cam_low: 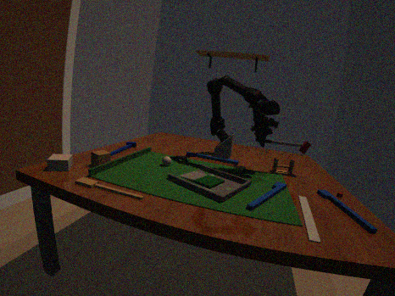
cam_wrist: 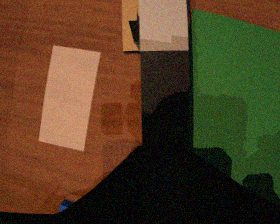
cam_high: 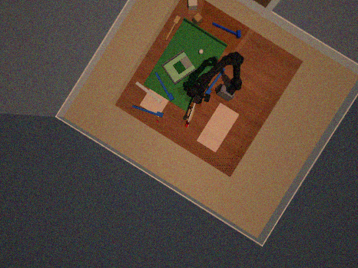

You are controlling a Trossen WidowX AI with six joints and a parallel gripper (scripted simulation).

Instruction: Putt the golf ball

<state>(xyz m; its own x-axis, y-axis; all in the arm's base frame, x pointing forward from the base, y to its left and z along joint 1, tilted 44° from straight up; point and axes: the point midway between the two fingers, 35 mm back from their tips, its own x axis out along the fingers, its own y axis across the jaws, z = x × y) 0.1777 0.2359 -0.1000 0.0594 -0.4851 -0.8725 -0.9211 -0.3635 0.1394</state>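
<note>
Now: the red putter 4 cm behind my gripper tip, 11 cm to the left of it and 3 cm above it. The rest, counted from my gripper tip: white golf ball (26 cm ahead, 39 cm to the right, 10 cm below); then wooden rack (5 cm behind, 12 cm to the left, 9 cm below).
</note>
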